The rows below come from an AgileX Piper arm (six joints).
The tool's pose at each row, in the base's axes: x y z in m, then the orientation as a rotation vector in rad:
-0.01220 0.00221 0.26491 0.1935 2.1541 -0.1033
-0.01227 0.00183 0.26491 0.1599 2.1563 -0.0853
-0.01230 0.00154 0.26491 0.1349 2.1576 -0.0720
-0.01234 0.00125 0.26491 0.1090 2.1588 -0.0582
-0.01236 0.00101 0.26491 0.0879 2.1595 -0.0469
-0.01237 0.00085 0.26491 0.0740 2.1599 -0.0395
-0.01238 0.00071 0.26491 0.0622 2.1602 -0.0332
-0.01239 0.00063 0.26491 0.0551 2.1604 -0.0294
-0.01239 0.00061 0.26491 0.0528 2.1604 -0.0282
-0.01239 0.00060 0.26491 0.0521 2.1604 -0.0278
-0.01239 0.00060 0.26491 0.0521 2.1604 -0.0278
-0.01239 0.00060 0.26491 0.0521 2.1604 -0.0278
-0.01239 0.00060 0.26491 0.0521 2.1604 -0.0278
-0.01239 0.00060 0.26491 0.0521 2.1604 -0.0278
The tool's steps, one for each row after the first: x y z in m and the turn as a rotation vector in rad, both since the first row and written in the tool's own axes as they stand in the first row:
0.00000 -0.00039 0.00000 -0.0259 0.0000 -0.0173
-0.00001 -0.00068 0.00002 -0.0451 0.0000 -0.0302
-0.00002 -0.00097 0.00003 -0.0650 0.0000 -0.0436
-0.00003 -0.00121 0.00005 -0.0813 0.0000 -0.0544
-0.00004 -0.00137 0.00006 -0.0920 -0.0001 -0.0616
-0.00005 -0.00151 0.00007 -0.1010 -0.0001 -0.0677
-0.00005 -0.00159 0.00008 -0.1065 0.0000 -0.0713
-0.00005 -0.00161 0.00008 -0.1083 -0.0001 -0.0725
-0.00006 -0.00162 0.00008 -0.1088 -0.0001 -0.0729
-0.00006 -0.00162 0.00008 -0.1088 -0.0001 -0.0729
-0.00006 -0.00162 0.00008 -0.1088 -0.0001 -0.0729
-0.00006 -0.00162 0.00008 -0.1088 -0.0001 -0.0729
-0.00006 -0.00162 0.00008 -0.1088 -0.0001 -0.0729

